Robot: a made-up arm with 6 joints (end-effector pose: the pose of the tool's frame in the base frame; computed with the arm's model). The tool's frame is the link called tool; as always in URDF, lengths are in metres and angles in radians. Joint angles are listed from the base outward.
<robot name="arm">
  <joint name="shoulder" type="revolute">
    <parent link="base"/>
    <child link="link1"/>
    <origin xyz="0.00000 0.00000 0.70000"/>
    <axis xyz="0 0 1"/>
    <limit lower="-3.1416" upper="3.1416"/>
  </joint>
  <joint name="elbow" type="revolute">
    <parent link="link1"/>
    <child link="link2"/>
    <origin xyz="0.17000 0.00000 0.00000"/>
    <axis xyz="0 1 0"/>
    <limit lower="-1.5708" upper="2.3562"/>
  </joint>
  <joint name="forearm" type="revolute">
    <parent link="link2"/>
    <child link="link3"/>
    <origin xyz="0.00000 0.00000 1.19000"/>
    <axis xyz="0 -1 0"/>
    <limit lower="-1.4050" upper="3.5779"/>
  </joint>
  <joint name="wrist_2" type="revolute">
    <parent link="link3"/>
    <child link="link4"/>
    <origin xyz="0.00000 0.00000 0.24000"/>
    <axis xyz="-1 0 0"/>
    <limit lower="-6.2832" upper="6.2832"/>
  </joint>
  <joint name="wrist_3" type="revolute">
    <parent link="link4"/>
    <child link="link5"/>
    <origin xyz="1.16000 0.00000 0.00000"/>
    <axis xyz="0 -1 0"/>
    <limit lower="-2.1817" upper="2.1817"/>
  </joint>
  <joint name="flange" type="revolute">
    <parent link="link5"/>
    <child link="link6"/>
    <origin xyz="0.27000 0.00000 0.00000"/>
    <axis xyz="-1 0 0"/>
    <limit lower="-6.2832" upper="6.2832"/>
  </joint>
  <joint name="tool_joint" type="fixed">
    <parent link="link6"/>
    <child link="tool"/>
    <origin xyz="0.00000 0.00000 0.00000"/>
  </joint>
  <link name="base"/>
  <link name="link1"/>
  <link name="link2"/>
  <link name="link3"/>
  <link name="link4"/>
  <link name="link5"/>
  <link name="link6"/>
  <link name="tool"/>
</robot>
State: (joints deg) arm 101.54 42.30 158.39 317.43 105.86 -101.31
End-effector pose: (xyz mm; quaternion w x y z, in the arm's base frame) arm 151.0 138.9 2366.0 0.8477 -0.3897 0.3553 -0.0581
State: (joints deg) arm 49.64 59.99 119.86 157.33 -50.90 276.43
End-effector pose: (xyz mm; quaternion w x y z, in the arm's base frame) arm 1028.7 1085.7 2663.2 0.7177 -0.0279 -0.6180 -0.3197
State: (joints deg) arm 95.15 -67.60 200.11 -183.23 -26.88 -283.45
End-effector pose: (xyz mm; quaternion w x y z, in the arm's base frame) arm 62.9 -621.5 -260.7 0.6680 0.2186 0.7068 0.0801
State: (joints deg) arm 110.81 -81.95 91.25 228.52 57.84 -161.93
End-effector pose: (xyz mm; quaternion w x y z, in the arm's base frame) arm 981.9 -2101.6 933.0 0.6901 0.6342 -0.3181 0.1425
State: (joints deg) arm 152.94 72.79 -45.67 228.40 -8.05 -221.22
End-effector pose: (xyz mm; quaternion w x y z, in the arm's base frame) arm -778.4 365.9 -329.1 0.0524 -0.8044 0.2044 0.5553
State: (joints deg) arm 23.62 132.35 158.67 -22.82 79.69 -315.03
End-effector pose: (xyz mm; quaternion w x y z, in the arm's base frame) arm 1798.2 673.9 868.7 0.6777 0.0802 -0.6876 -0.2480
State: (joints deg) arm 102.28 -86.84 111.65 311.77 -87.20 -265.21
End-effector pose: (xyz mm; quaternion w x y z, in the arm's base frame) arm 252.6 -2106.1 336.3 0.3702 0.1625 -0.9008 -0.1583
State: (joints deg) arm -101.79 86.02 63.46 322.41 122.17 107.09
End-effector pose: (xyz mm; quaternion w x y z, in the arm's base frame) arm -638.5 -2376.8 781.6 0.3144 0.4152 -0.2211 0.8246
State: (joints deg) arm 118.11 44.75 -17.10 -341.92 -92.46 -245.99
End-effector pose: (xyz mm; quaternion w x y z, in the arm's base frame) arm -649.4 1393.5 524.8 0.6771 0.6167 -0.0588 -0.3972
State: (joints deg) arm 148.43 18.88 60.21 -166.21 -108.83 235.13
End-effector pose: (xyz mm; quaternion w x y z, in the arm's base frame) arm -916.5 491.7 2901.1 0.4194 0.7918 -0.4387 0.0689
